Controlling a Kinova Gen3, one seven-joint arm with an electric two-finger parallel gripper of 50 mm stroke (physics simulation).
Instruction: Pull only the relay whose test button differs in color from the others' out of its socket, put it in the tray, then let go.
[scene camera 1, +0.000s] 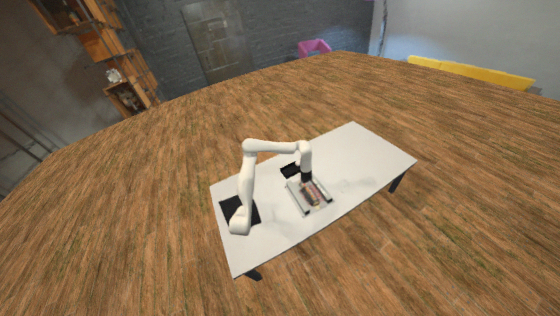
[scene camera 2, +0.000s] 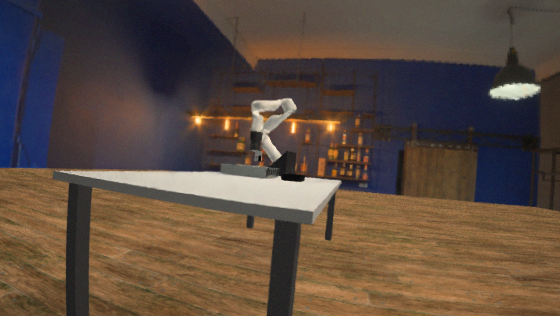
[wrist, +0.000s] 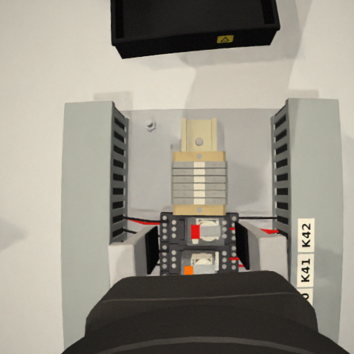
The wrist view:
my gripper: 196, 240
relay: 198, 231
relay: 193, 261
grey relay panel: 243, 133
